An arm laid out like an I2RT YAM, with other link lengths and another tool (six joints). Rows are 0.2 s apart.
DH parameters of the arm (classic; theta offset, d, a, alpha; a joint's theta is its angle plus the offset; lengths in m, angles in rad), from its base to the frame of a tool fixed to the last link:
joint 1: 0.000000 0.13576 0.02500 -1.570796
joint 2: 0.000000 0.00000 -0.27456 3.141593
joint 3: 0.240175 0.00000 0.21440 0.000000
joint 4: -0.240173 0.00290 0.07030 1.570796
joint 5: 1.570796 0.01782 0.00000 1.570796
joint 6: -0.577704 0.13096 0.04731 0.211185
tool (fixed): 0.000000 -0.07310 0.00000 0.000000
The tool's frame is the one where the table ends.
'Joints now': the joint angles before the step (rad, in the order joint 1, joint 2, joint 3, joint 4, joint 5, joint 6). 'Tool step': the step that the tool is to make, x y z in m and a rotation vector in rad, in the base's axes. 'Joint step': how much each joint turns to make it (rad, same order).
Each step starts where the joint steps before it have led.
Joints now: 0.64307 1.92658 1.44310 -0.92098 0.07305 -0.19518
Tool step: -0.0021 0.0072 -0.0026 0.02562 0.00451 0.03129
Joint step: 0.01488 0.00023 -0.00833 0.02122 -0.02560 -0.01222
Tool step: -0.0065 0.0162 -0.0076 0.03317 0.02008 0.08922
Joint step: 0.03599 0.00651 -0.01948 0.03216 -0.04744 -0.04541
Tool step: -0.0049 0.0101 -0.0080 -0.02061 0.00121 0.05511
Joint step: 0.02993 0.01634 -0.01574 0.01789 0.01016 -0.02742
